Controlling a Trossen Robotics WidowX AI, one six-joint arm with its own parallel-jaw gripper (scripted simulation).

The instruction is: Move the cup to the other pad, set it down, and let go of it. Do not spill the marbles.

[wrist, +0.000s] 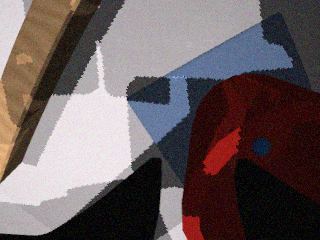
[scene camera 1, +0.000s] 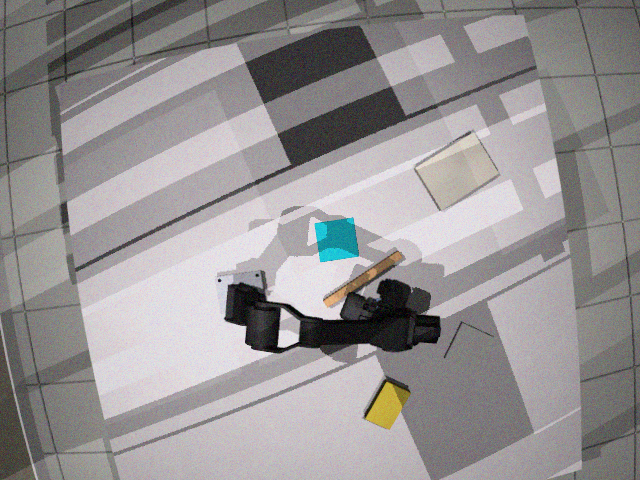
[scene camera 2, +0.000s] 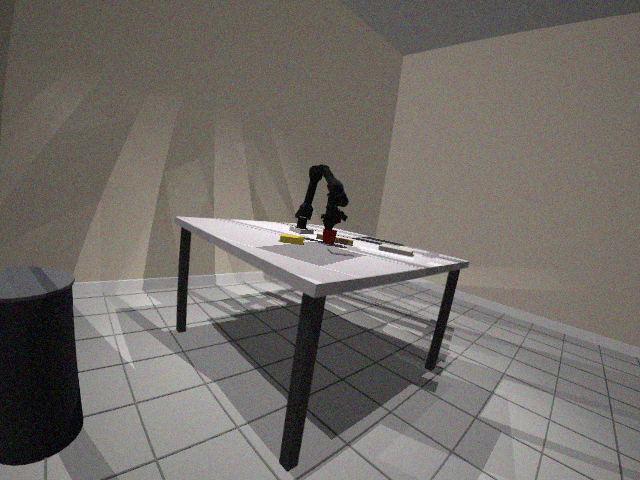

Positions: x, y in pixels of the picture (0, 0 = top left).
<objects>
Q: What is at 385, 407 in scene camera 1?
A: A yellow block.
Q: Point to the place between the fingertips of my gripper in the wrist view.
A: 198, 168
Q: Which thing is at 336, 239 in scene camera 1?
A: A cyan pad.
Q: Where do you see a blue pad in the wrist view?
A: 167, 108
</objects>
